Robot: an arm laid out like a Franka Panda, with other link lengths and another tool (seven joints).
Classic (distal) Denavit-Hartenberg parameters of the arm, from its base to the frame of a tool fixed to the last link. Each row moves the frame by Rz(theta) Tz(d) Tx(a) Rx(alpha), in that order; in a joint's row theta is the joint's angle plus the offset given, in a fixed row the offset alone. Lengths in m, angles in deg.
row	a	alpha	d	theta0
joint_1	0	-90	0.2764	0
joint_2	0	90	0	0
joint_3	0.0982	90	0.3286	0
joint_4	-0.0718	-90	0	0
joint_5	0	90	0.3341	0
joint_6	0.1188	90	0	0
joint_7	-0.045	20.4	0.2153	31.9
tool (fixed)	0	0	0.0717	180
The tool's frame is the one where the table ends.
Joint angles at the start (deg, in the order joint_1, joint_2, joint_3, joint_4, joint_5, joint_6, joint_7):
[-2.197 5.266 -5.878 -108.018 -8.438 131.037 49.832]
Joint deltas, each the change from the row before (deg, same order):
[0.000 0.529 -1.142 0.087 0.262 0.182 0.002]
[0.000 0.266 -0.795 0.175 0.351 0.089 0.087]
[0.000 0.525 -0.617 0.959 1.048 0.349 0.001]
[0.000 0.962 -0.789 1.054 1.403 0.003 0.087]
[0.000 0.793 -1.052 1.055 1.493 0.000 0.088]
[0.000 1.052 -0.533 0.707 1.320 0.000 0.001]
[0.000 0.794 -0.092 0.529 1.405 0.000 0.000]
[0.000 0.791 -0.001 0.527 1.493 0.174 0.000]
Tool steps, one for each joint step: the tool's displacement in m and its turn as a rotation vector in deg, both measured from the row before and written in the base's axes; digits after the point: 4 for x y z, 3 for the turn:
[0.0001 -0.0128 -0.0045 0.119 0.230 -1.216]
[0.0005 -0.0087 -0.0009 0.230 -0.061 -0.999]
[0.0062 -0.0058 0.0049 0.682 -0.937 -0.972]
[0.0054 -0.0073 -0.0005 1.028 -0.341 -1.399]
[0.0048 -0.0103 0.0017 1.036 -0.543 -1.684]
[0.0038 -0.0043 -0.0050 0.986 0.085 -1.024]
[0.0038 0.0013 -0.0037 1.150 -0.027 -0.630]
[0.0047 0.0024 -0.0030 1.203 -0.219 -0.572]

